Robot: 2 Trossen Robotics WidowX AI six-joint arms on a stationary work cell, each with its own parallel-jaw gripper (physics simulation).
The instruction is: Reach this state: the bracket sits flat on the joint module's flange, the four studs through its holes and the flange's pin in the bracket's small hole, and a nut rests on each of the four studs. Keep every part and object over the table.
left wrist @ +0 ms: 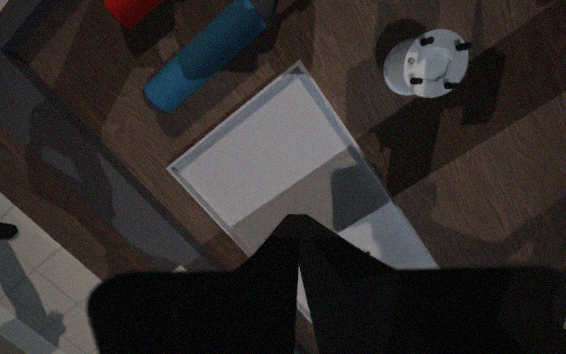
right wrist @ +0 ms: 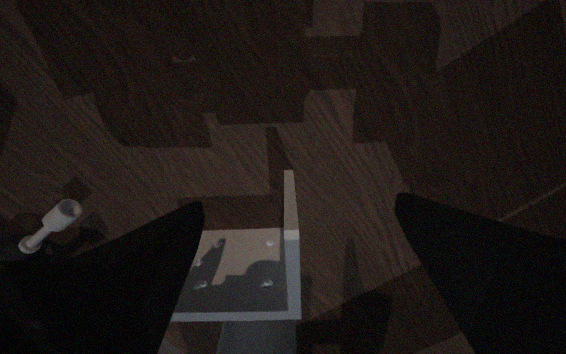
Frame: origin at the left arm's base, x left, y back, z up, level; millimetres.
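Seen in the pictures: left gripper, fingertip midpoint: [left wrist: 296, 224]; right gripper, fingertip midpoint: [right wrist: 299, 206].
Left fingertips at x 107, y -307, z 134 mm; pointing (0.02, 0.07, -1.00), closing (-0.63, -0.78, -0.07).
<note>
Offsets run from my left fingertips to a thing's top centre. "pt": to the spot under its first point.
The joint module @(dy -156, dx -27, dz -170 mm) [left wrist: 427, 65] is at the upper right of the left wrist view, with its round flange and four bare black studs showing. The pale L-shaped bracket @(dy -206, dx +55, dz -174 mm) [right wrist: 291, 275] is at the lower middle of the right wrist view, its holed plate facing up and its other wall upright. My right gripper [right wrist: 299, 206] is open and empty, its fingers on either side of the bracket's wall; the left finger covers part of the plate. My left gripper [left wrist: 296, 224] is shut and empty, over the tray @(dy +57, dx -147, dz -228 mm) [left wrist: 260, 140]. A tiny dark thing in the tray, possibly a nut, shows beside the left gripper's fingers.
A blue cylindrical handle @(pt dy +22, dx +125, dz -204 mm) [left wrist: 205, 55] lies beyond the tray, near a red object @(pt dy +57, dx +209, dz -215 mm) [left wrist: 131, 11]. A white socket-ended tool shaft @(pt dy -122, dx +127, dz -217 mm) [right wrist: 60, 216] is at the left of the right wrist view. A grey surface @(pt dy -175, dx -6, dz -198 mm) [right wrist: 257, 337] shows below the bracket. A table edge runs along the left wrist view's lower left.
</note>
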